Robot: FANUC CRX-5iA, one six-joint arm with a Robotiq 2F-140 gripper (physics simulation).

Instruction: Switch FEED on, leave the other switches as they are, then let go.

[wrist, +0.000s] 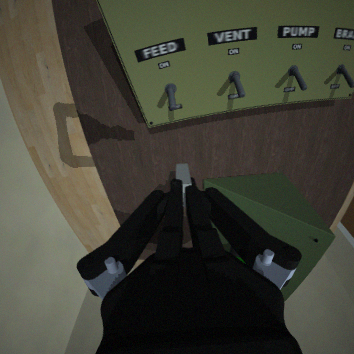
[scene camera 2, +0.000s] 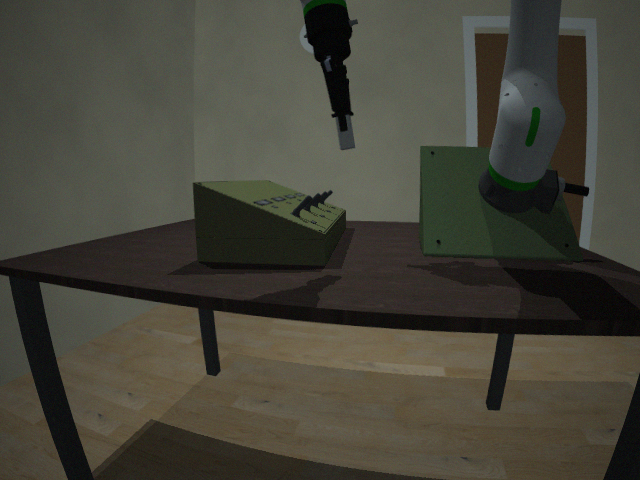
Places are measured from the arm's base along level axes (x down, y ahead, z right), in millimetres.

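Where they show: gripper, between the fingertips: (wrist: 181, 172) (scene camera 2: 347, 148); arm's base, origin of its link: (scene camera 2: 508, 189).
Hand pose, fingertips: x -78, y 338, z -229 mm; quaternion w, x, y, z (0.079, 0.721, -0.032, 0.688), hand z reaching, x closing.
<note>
Each offset is from my fingertips to the top centre of the thing. "spot": to the spot under its first point. Level surfaces: height alone.
The olive switch panel (scene camera 2: 258, 232) (wrist: 225, 15) stands on the table with four levers. The FEED lever {dy +88, dx +92, dz -23 mm} (scene camera 2: 302, 206) (wrist: 171, 96) leans down, away from its ON mark. The VENT lever {dy +116, dx +92, dz +93 mm} (wrist: 238, 84), PUMP lever {dy +144, dx +92, dz +210 mm} (wrist: 298, 77) and BRAKE lever {spot: dy +177, dx +112, dz +321 mm} (wrist: 345, 74) lean the same way; the BRAKE label is cut off at the right edge of the wrist view. My gripper (scene camera 2: 346, 142) (wrist: 181, 172) is shut and empty. It hangs in the air above and to the right of the panel in the scene view, apart from all levers. In the wrist view its tips show below the FEED lever.
A green sloped block (scene camera 2: 454, 206) (wrist: 280, 200) stands on the dark table {dx +219 mm} (scene camera 2: 377, 289) (wrist: 150, 150), with the arm's base (scene camera 2: 516, 193) on it. The arm rises above this block. A door (scene camera 2: 572, 118) is in the wall behind.
</note>
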